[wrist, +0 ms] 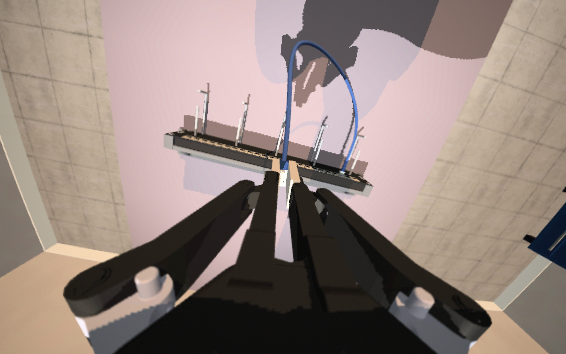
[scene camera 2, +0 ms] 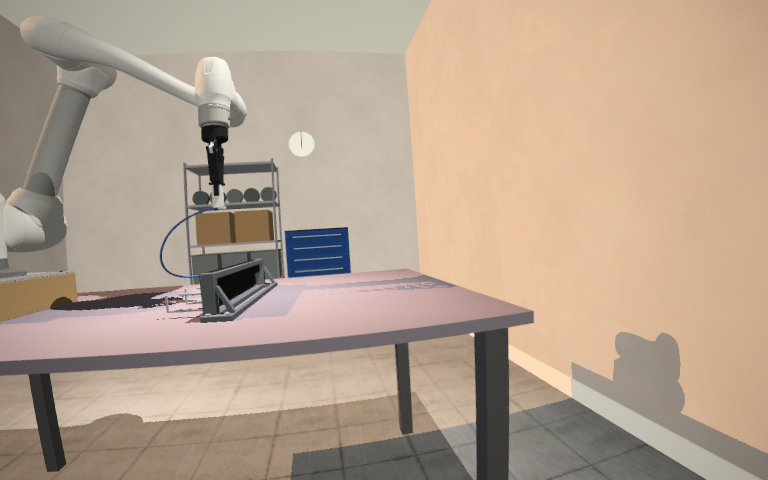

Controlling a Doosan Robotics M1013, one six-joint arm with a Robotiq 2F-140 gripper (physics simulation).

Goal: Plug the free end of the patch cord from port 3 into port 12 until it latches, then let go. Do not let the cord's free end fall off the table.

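My gripper is shut on the cord's free-end plug, high above the patch panel. The blue patch cord hangs from the plug in a wide loop behind the panel. Its other end goes into the panel near the right end in the wrist view. The panel stands upright on the table. Port numbers are too small to read, and the fingers hide part of the panel's middle.
Thin metal cable bars stick out from the panel's rear side. The robot base stands on a wooden block at the table's left. A shelf rack and a blue drawer cabinet stand beyond the table.
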